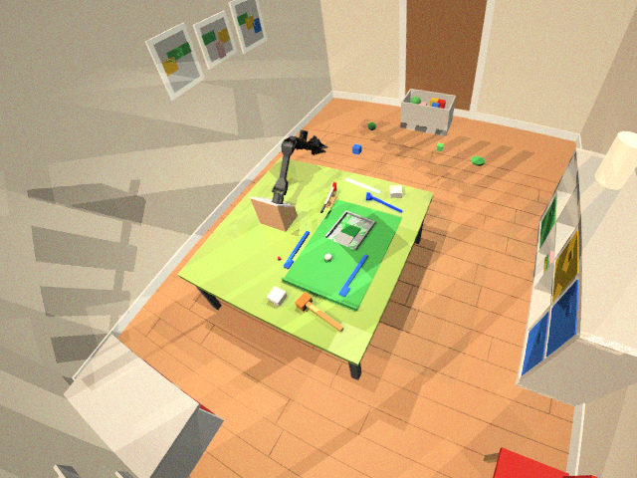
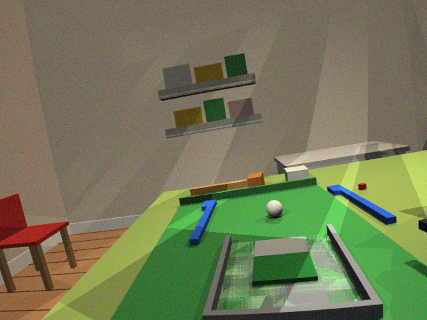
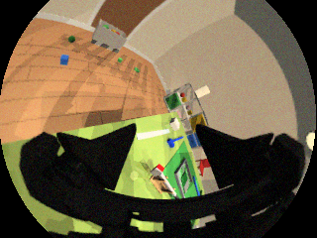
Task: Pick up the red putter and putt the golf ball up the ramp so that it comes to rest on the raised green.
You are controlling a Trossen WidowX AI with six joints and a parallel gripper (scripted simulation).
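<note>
The tiny red cube lies 60 mm behind my gripper tip, 830 mm to the right of it and 230 mm below it. Round my gripper tip: white stick 270 mm ahead, 70 mm to the right, 240 mm below; then blue putter 450 mm ahead, 230 mm to the right, 220 mm below; then red putter 90 mm ahead, 300 mm to the right, 180 mm below.
</note>
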